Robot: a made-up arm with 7 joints.
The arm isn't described. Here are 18 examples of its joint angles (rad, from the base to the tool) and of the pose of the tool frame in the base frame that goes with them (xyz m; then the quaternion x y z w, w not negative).
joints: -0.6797 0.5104 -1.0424 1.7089 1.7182 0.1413 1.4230
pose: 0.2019 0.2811 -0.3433 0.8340 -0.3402 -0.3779 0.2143
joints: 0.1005 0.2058 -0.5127 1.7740 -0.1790 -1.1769 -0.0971
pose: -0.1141 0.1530 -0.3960 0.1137 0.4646 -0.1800 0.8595
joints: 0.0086 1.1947 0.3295 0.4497 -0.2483 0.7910 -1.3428
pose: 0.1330 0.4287 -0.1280 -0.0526 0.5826 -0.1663 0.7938
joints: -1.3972 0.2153 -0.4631 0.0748 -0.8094 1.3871 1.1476
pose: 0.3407 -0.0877 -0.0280 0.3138 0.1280 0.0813 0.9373
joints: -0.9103 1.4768 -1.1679 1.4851 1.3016 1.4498 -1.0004
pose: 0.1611 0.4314 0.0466 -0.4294 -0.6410 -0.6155 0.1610
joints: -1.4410 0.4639 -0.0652 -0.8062 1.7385 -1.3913 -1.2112
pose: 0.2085 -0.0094 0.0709 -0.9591 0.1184 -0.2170 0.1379
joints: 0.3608 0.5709 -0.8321 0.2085 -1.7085 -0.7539 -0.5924
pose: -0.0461 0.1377 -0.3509 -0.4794 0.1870 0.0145 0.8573
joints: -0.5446 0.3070 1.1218 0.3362 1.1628 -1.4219 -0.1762
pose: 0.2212 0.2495 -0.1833 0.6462 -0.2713 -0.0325 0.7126
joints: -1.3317 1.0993 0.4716 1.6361 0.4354 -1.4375 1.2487
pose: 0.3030 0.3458 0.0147 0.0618 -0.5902 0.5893 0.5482
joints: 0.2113 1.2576 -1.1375 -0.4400 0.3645 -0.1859 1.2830
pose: -0.0287 0.1503 -0.2359 0.3518 -0.0595 -0.1447 0.9229
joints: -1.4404 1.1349 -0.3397 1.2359 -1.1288 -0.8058 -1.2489
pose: 0.3220 0.3550 0.0891 0.2919 -0.3984 -0.2326 0.8378
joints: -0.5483 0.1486 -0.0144 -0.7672 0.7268 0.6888 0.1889
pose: 0.2333 0.0826 -0.0709 0.2653 -0.2297 0.2877 0.8911
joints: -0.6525 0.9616 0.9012 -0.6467 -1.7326 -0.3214 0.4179
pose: 0.1158 0.2461 0.1052 -0.3883 -0.6399 -0.1192 0.6524
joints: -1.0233 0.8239 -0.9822 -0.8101 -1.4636 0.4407 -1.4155
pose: 0.1792 -0.0075 -0.0816 -0.1417 0.1060 -0.9841 0.0145
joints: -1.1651 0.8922 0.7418 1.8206 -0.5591 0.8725 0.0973
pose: 0.3022 0.2861 -0.2005 -0.5055 0.4985 0.2351 0.6639
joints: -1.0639 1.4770 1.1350 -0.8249 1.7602 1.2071 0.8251
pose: -0.0453 0.2002 0.1165 0.2108 0.2779 -0.8321 0.4313
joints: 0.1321 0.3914 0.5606 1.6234 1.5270 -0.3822 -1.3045
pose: -0.1539 0.2207 -0.3910 -0.1780 0.7399 -0.6071 0.2285
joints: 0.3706 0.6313 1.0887 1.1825 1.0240 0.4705 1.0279
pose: -0.2035 0.3826 -0.2418 0.6880 0.5734 0.4363 0.0870
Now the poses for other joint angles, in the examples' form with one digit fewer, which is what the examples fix.
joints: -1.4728 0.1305 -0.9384 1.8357 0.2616 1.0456 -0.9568
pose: 0.393 0.111 -0.156 0.312 0.771 -0.022 0.555
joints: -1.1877 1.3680 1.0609 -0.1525 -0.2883 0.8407 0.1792
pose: 0.072 0.336 0.206 0.010 -0.474 0.488 0.732
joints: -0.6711 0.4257 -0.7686 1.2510 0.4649 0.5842 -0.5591
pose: 0.237 0.204 -0.359 0.490 0.694 -0.217 0.481
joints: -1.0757 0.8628 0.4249 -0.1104 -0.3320 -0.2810 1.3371
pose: 0.255 0.224 0.124 -0.276 -0.612 0.521 0.527
